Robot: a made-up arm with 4 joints.
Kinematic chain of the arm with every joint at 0, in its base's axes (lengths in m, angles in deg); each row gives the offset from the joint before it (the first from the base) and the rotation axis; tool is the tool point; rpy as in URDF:
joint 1: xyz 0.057 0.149 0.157 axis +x
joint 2: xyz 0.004 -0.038 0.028 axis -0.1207 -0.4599 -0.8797
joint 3: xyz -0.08 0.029 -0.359 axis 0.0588 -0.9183 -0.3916
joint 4: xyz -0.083 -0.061 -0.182 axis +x
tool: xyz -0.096 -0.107 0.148 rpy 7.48 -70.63 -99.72
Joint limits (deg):
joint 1: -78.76..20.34
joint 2: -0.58..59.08
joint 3: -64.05..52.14
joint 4: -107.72..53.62
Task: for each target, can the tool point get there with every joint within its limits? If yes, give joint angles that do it. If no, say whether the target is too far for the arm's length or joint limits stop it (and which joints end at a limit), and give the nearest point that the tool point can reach.
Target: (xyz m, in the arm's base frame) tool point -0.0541 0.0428 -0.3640
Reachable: yes | joints -3.69 38.47 35.00 2.61
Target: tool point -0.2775 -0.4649 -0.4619
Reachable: no: too far | nearest point -0.1373 -0.2941 -0.2897 | short by 0.280 m
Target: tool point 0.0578 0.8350 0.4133
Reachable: no: joint limits stop it (at a limit: joint 1, joint 3, joint 4) | nearest point 0.0119 0.3875 -0.1078 | short by 0.688 m
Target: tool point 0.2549 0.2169 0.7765
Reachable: no: joint limits stop it (at a limit: joint 1, joint 2, joint 3) | nearest point -0.0660 -0.1300 0.3572 | short by 0.632 m
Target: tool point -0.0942 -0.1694 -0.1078
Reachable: yes | joints -45.63 38.49 2.95 -16.59
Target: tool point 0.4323 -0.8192 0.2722
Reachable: no: too far | nearest point 0.0954 -0.5158 0.2361 | short by 0.455 m
